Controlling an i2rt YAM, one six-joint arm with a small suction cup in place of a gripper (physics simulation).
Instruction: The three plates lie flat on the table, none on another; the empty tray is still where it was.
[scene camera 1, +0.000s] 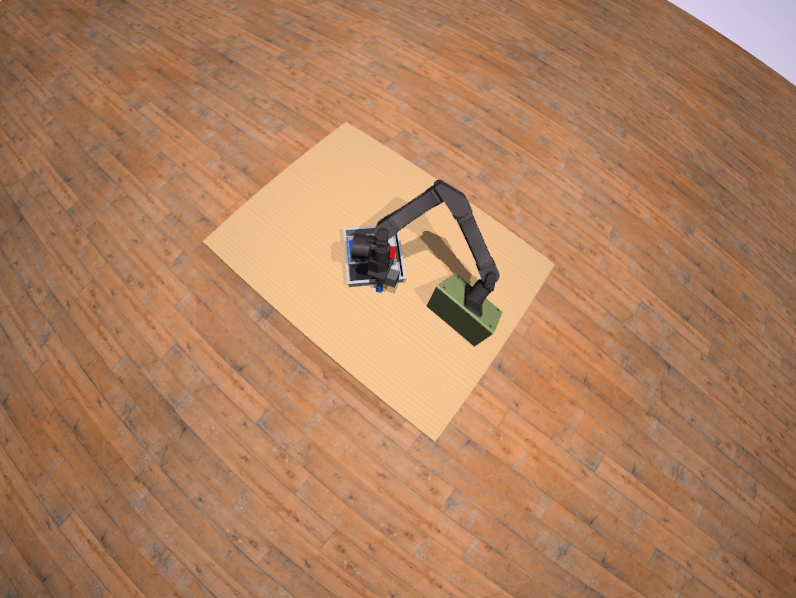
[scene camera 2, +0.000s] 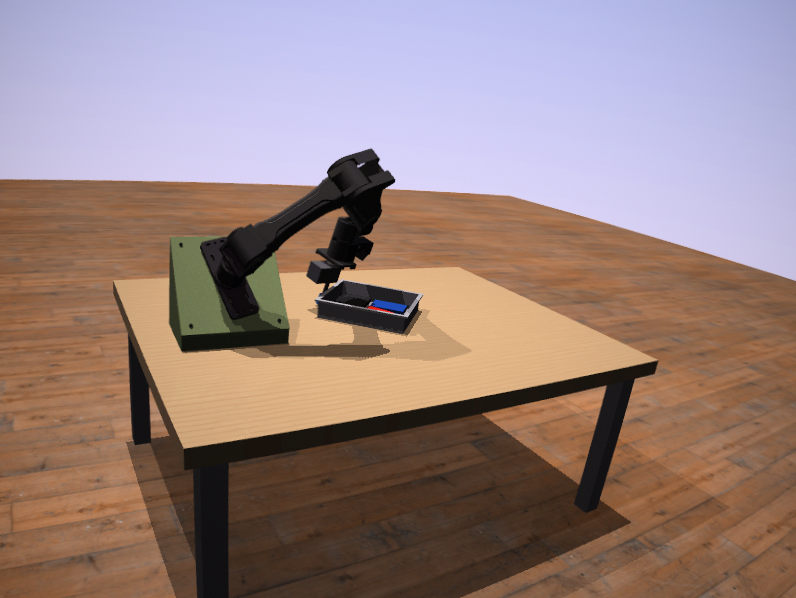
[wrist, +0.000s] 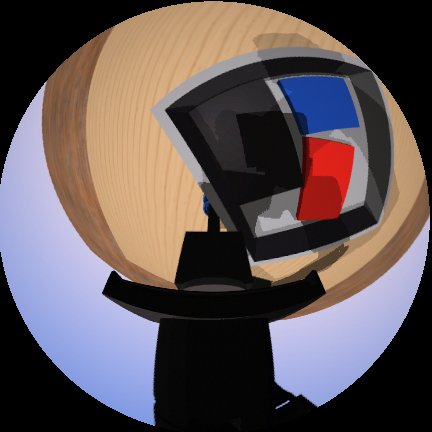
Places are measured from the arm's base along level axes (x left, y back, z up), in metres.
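Where they show: hand, its tool point: (scene camera 1: 379, 289) (wrist: 213, 197); arm's base, origin of its link: (scene camera 1: 472, 300) (scene camera 2: 228, 278).
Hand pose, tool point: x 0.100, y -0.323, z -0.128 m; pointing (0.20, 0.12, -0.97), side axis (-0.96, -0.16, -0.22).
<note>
Things, the pixels of their top centre, and the offset from my tool point. Level surfaces: height alone.
- grey-walled tray, centre of its top: (wrist: 335, 172) (scene camera 2: 371, 296) (scene camera 1: 373, 252) dx -0.104, dy -0.093, dz +0.044 m
- blue plate, centre of its top: (wrist: 327, 101) (scene camera 2: 388, 305) (scene camera 1: 357, 249) dx -0.094, dy -0.166, dz +0.008 m
- red plate, centre of its top: (wrist: 328, 184) (scene camera 2: 372, 313) (scene camera 1: 381, 252) dx -0.136, dy -0.075, dz +0.008 m
- black plate, centre of its top: (wrist: 250, 144) (scene camera 2: 350, 301) (scene camera 1: 366, 272) dx -0.027, dy -0.080, dz +0.007 m
- wooden table, height of its surface: dz -0.006 m
A grey-walled tray (scene camera 1: 363, 283) (scene camera 2: 360, 317) (wrist: 381, 130) stands on the table. It holds a blue plate (scene camera 1: 350, 251) (scene camera 2: 389, 307) (wrist: 320, 105), a red plate (scene camera 1: 392, 251) (scene camera 2: 377, 309) (wrist: 327, 175) and a black plate (scene camera 1: 353, 273) (wrist: 215, 132). The plates look flat and side by side in the wrist view, with the black one in shadow. The arm hides much of the tray in the top view. My gripper, a small blue suction cup (scene camera 1: 379, 289) (scene camera 2: 322, 294) (wrist: 206, 205), is open, with nothing on it, beside a tray corner. An empty tray does not show.
The wooden table (scene camera 1: 289, 225) (scene camera 2: 514, 347) carries a green sloped block (scene camera 1: 452, 315) (scene camera 2: 183, 289), which bears the arm's base. The arm bends over the tray and casts shadows on the table and the tray.
</note>
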